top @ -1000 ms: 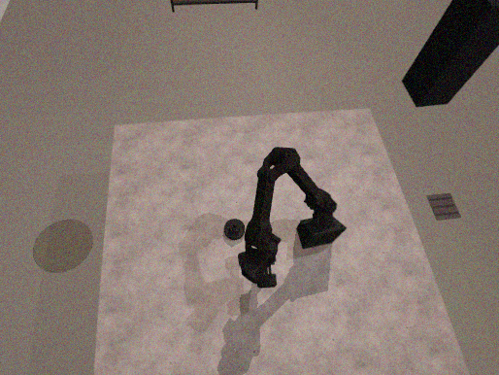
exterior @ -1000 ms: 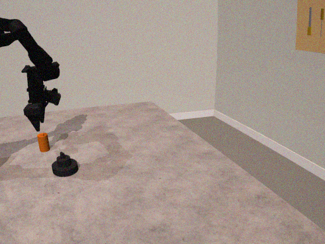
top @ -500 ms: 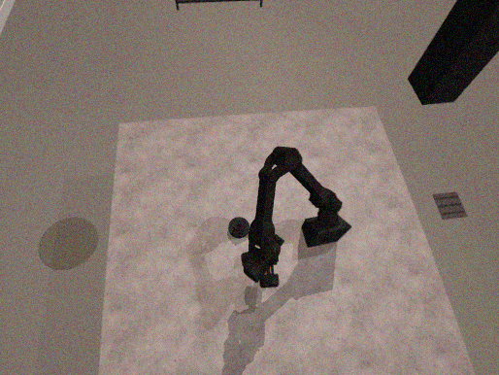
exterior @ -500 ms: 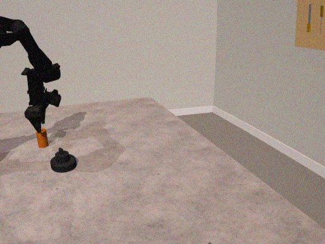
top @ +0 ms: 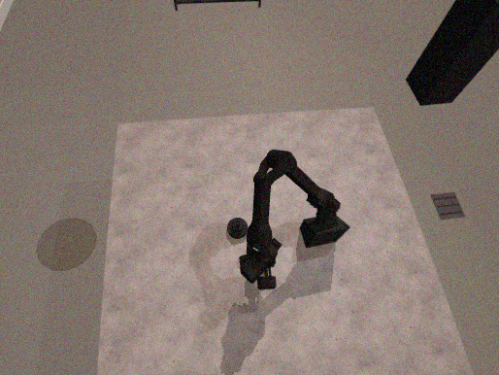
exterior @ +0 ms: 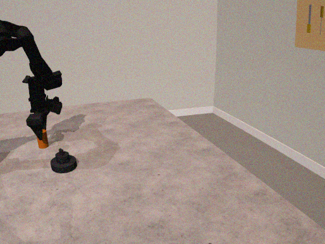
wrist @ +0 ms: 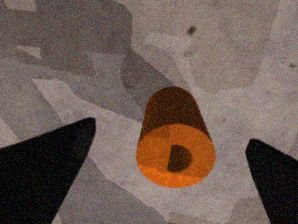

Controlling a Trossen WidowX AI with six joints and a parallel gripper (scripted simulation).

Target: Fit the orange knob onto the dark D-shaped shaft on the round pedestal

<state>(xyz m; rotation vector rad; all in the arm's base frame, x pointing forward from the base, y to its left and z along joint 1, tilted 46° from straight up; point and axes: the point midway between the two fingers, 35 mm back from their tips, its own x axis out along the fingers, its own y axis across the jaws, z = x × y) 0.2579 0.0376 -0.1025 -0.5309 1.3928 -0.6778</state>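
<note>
Right now the orange knob is 10 mm below my gripper tip. Round my gripper tip: dark round pedestal: 180 mm to the right, 70 mm ahead, 10 mm below.
</note>
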